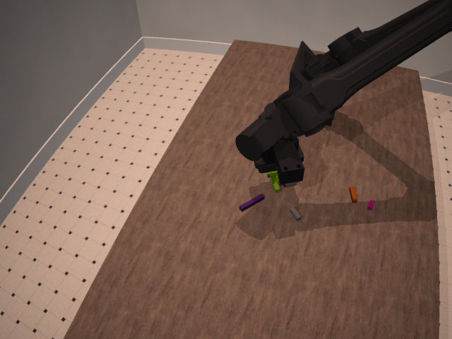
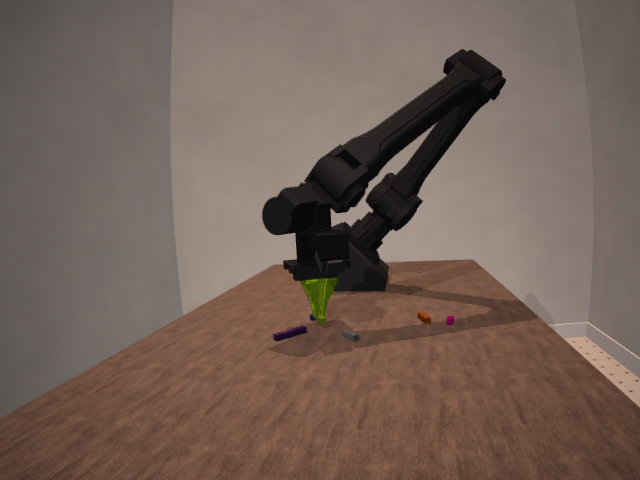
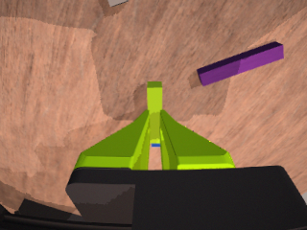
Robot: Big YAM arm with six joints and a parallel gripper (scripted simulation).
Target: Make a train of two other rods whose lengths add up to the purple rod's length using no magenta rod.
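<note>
The blue rod lies 3 cm behind my hand, 1 cm to the right of it and 2 cm below it. From my hand the other things lie so: grey rod (7 cm ahead, 5 cm to the left, 2 cm below); then purple rod (6 cm ahead, 4 cm to the right, 2 cm below); then lime rod (1 cm below).
</note>
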